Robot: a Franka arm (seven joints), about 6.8 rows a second.
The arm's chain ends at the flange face. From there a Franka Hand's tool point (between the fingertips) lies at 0.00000 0.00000 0.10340 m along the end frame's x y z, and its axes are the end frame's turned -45 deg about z.
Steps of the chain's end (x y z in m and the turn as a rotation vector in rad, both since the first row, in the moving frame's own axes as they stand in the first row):
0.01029, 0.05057, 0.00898, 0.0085, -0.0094, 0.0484
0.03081, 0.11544, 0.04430, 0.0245, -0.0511, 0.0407
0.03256, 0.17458, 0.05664, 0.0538, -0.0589, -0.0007
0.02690, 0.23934, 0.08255, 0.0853, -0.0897, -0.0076
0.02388, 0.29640, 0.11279, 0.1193, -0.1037, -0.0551
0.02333, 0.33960, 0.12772, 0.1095, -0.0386, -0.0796
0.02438, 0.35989, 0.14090, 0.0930, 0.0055, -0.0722
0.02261, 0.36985, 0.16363, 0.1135, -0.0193, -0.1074
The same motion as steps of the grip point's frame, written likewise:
-0.02852, 0.04172, 0.00897, 0.0127, -0.0006, 0.0484
-0.06167, 0.09785, 0.04413, 0.0535, -0.0188, 0.0407
-0.10080, 0.13824, 0.05631, 0.0797, -0.0036, -0.0007
-0.15059, 0.17550, 0.08176, 0.1237, -0.0031, -0.0076
-0.19201, 0.21021, 0.11150, 0.1577, 0.0110, -0.0551
-0.21890, 0.24563, 0.12702, 0.1047, 0.0501, -0.0796
-0.23029, 0.26508, 0.14045, 0.0619, 0.0697, -0.0722
-0.23920, 0.26747, 0.16295, 0.0939, 0.0666, -0.1074

